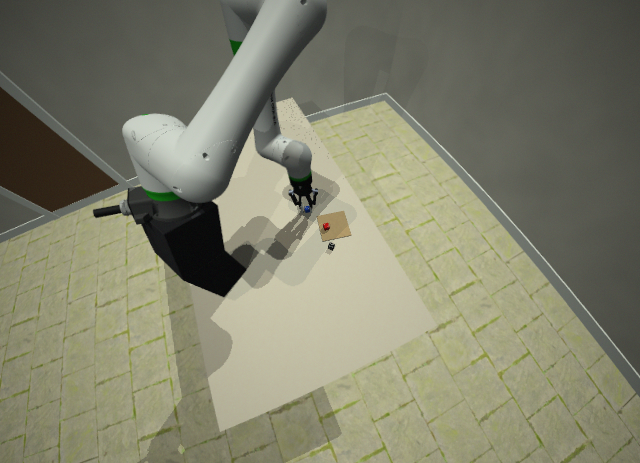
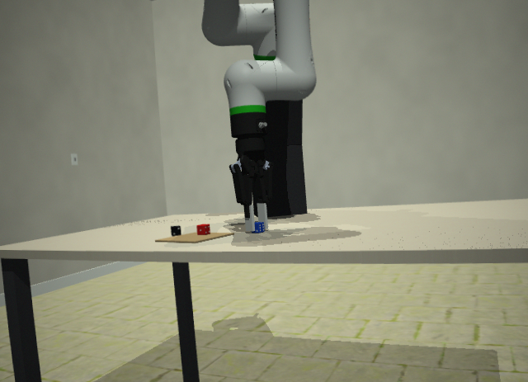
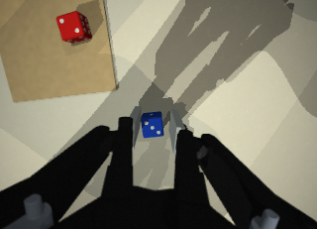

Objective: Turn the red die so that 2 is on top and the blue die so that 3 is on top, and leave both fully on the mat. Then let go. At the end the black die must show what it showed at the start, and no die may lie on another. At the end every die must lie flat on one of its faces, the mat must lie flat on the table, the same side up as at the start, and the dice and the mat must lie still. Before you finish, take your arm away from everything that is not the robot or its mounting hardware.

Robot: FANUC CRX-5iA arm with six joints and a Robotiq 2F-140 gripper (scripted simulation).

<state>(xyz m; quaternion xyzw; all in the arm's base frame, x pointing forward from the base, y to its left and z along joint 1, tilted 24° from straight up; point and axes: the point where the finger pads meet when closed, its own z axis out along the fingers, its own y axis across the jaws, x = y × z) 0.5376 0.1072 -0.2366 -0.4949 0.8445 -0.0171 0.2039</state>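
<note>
The blue die is 30 mm below my hand and 10 mm ahead of it. Also, from my hand: red die 130 mm to the right, 40 mm ahead, 20 mm below; then black die 230 mm to the right, 30 mm below, 10 mm ahead; then brown mat 140 mm to the right, 80 mm ahead, 40 mm below.
</note>
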